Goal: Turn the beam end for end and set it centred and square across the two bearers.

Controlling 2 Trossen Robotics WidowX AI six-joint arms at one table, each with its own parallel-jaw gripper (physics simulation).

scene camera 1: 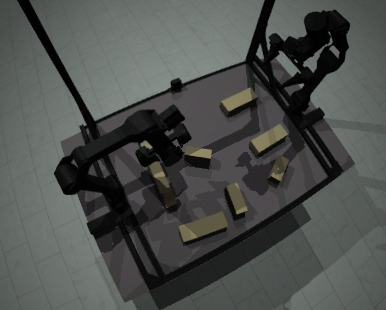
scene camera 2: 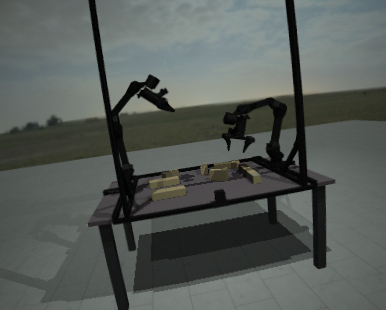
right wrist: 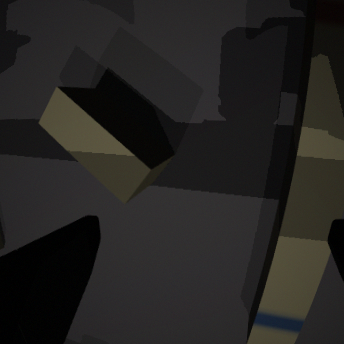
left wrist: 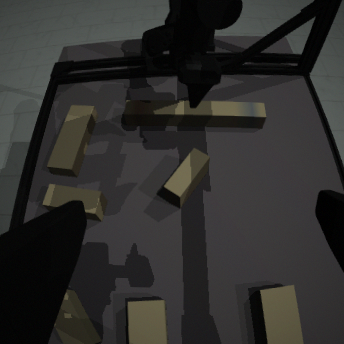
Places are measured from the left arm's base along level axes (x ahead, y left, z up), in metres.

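Where they show: left gripper, fingertip midpoint: (scene camera 1: 270, 76) (scene camera 2: 174, 111) (left wrist: 202, 207); right gripper, fingertip midpoint: (scene camera 2: 235, 152) (right wrist: 218, 230) (left wrist: 190, 93); left arm's base, link origin: (scene camera 1: 293, 110); right arm's base, link origin: (scene camera 1: 115, 196) (scene camera 2: 276, 166).
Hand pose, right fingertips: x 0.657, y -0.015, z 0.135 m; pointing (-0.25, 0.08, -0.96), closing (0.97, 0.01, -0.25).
Note:
Each offset is from my right fingertips to the top centre of the thing.
The long beam @[0.110 m down, 0.062 m ahead, 0.014 m right] (scene camera 1: 162, 184) (scene camera 2: 251, 174) (left wrist: 227, 116) (right wrist: 306, 205) lies flat; the left wrist view shows its blue band near the right end and a dark reddish patch at the left. Two similar blocks lie roughly parallel, apparently the bearers: one @[0.116 m down, 0.426 m back, 0.144 m right] (scene camera 1: 239, 102) (scene camera 2: 169, 193) (left wrist: 281, 315) and the other @[0.116 m down, 0.439 m back, 0.086 m left] (scene camera 1: 269, 140) (scene camera 2: 164, 182) (left wrist: 147, 322). My right gripper (scene camera 1: 164, 147) (scene camera 2: 237, 150) (right wrist: 218, 230) is open and empty above the table near the beam, hiding part of it in scene camera 1. My left gripper (scene camera 2: 172, 109) (left wrist: 202, 207) is open and empty, high at the far side from the beam.
A short block @[0.091 m down, 0.115 m back, 0.012 m left] (scene camera 1: 198, 155) (left wrist: 188, 175) (right wrist: 100, 140) lies between beam and bearers. Other blocks are a large one @[0.116 m down, 0.005 m ahead, 0.277 m left] (scene camera 1: 203, 228) (left wrist: 73, 140), a smaller one @[0.104 m down, 0.160 m back, 0.245 m left] (scene camera 1: 236, 199) (left wrist: 75, 198) and a tilted-looking one @[0.104 m down, 0.393 m back, 0.225 m left] (scene camera 1: 278, 170) (left wrist: 77, 317). Black rails and posts edge the table.

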